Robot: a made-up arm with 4 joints.
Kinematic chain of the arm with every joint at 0, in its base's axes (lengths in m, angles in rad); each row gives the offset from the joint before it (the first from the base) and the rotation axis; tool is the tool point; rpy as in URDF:
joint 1: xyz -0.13 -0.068 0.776 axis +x
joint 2: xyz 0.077 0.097 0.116 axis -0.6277 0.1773 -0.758
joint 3: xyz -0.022 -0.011 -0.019 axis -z
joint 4: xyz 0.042 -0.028 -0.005 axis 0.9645 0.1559 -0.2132
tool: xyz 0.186 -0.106 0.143 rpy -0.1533 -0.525 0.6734
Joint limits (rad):
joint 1: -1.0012..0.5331
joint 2: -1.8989..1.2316
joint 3: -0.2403..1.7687
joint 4: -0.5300..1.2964
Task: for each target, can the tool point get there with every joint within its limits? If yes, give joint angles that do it. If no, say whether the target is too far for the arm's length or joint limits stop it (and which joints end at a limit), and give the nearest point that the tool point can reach.
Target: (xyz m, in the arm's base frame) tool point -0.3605 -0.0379 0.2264
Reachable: no: too far | nearest point -0.1746 -0.0620 0.6149 | short by 0.431 m
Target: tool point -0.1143 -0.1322 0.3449
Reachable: no: joint limits stop it (at a limit: joint 2, joint 3, joint 4) | nearest point -0.0366 -0.1026 0.5437 | short by 0.215 m
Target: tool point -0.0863 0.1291 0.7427
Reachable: no: joint limits stop it (at a limit: joint 1, joint 2, joint 3, joint 4) | nearest point -0.0366 0.1192 0.6341 | short by 0.120 m
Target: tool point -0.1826 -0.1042 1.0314
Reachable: yes | joints -0.6777 0.5651 0.6567 0.9323
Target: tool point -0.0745 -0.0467 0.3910
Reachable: no: joint limits stop it (at a limit: joint 2, joint 3, joint 4) | nearest point -0.0366 -0.0550 0.5415 | short by 0.155 m
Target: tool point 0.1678 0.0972 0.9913
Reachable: yes | joints -0.4184 -0.8650 0.0381 -0.3043
